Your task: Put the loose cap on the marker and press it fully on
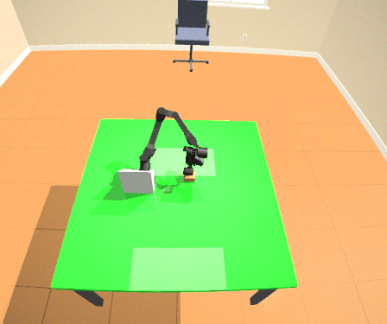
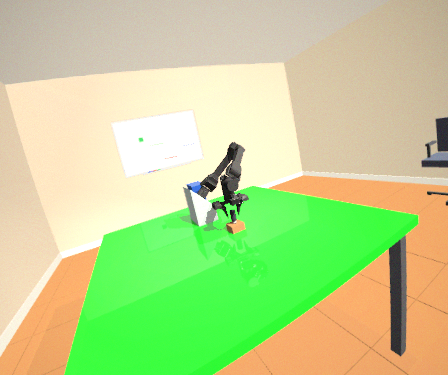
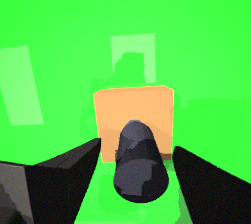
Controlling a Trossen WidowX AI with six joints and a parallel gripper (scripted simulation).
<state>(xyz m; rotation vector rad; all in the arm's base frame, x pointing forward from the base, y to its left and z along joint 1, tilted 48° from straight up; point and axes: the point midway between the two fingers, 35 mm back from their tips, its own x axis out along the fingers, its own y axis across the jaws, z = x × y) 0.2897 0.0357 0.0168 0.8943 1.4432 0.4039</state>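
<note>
Now: the dark cylindrical cap 10 mm above my gripper tip. From my gripper tip the other things lie so: holder block 60 mm below.
</note>
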